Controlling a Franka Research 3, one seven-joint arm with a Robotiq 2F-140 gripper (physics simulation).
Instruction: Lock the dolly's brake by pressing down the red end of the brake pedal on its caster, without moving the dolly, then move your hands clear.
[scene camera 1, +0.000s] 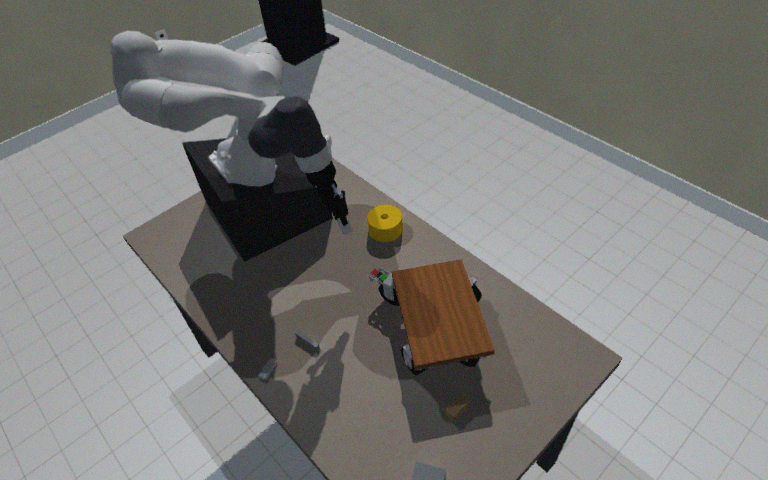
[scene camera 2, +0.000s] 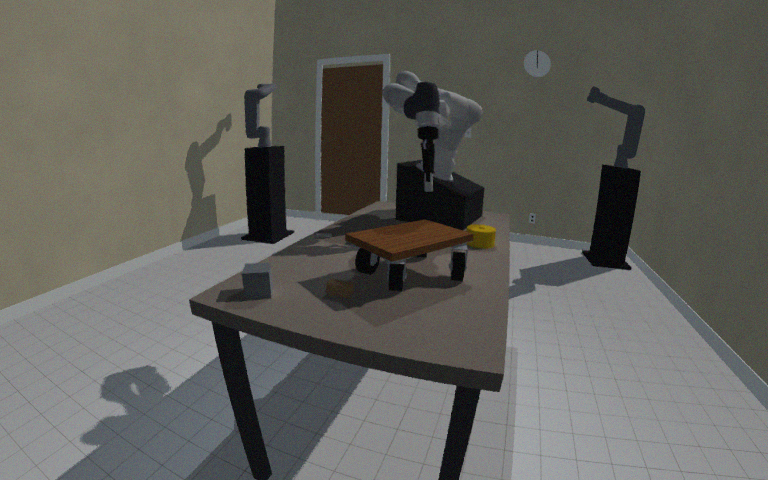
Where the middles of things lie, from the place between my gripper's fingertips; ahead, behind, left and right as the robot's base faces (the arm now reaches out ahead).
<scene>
Now: hand 6 cm past the yellow cylinder (scene camera 1: 385, 224), 20 cm to the right of it and 16 cm above it. From my hand the other things lie so: grey block (scene camera 2: 257, 277) (58 cm ahead, 33 cm to the right, 16 cm below); dolly (scene camera 1: 439, 306) (30 cm ahead, 1 cm to the left, 14 cm below).
</scene>
